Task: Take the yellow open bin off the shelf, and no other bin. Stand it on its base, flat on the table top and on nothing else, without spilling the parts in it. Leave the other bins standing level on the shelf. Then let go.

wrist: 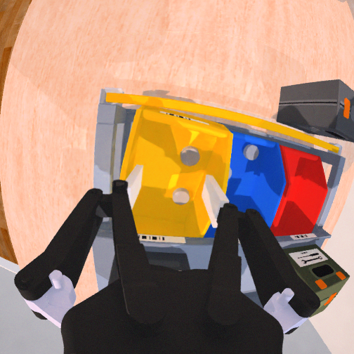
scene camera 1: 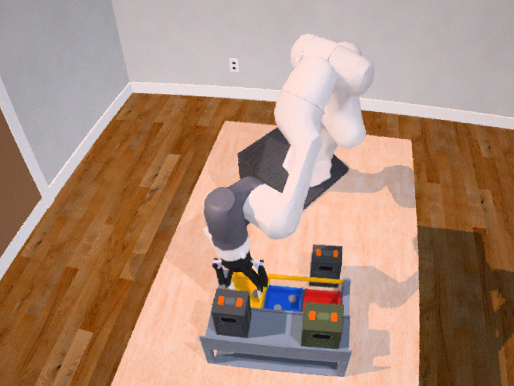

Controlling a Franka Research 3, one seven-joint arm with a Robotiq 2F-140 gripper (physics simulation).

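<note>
The yellow open bin is raised a little above the shelf, roughly level, and overlaps the blue bin's edge in the wrist view. Two round grey parts lie inside it. My gripper holds it from inside, its fingers spread against the bin's two side walls. The blue bin, with grey parts, and the red bin stand side by side on the shelf. The yellow bin's underside is hidden.
A yellow rail runs along the shelf's robot side. A dark grey box and a green box are at the shelf's other side. Another dark box stands beyond the rail. Pale table top surrounds the shelf.
</note>
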